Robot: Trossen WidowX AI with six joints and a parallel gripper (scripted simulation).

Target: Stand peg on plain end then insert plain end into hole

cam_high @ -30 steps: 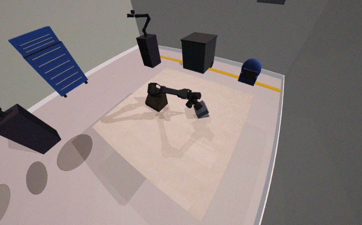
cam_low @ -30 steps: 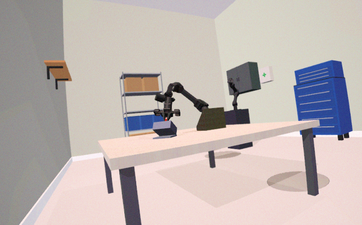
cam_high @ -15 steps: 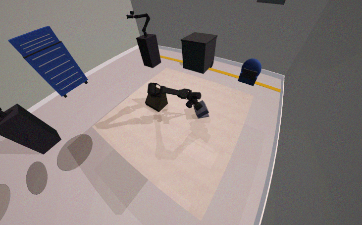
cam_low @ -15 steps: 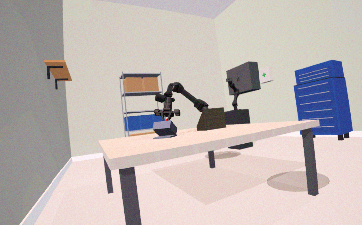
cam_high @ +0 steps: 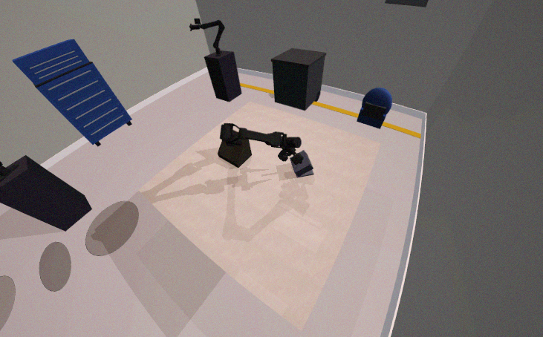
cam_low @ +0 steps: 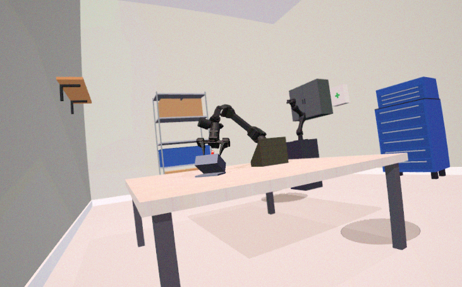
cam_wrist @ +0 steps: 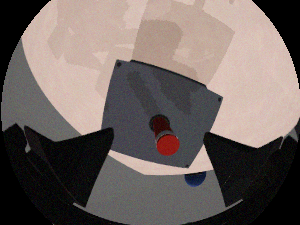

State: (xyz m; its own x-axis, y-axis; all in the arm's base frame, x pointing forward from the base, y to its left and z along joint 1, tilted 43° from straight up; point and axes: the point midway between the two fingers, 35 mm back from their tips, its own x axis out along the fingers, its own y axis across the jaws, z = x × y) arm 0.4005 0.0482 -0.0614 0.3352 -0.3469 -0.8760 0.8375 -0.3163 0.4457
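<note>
The red peg is 1 cm behind my gripper tip and 1 cm to the right of it. The rest, counted from my gripper tip: sloped panel: 2 cm ahead, 2 cm to the left, 5 cm below.
</note>
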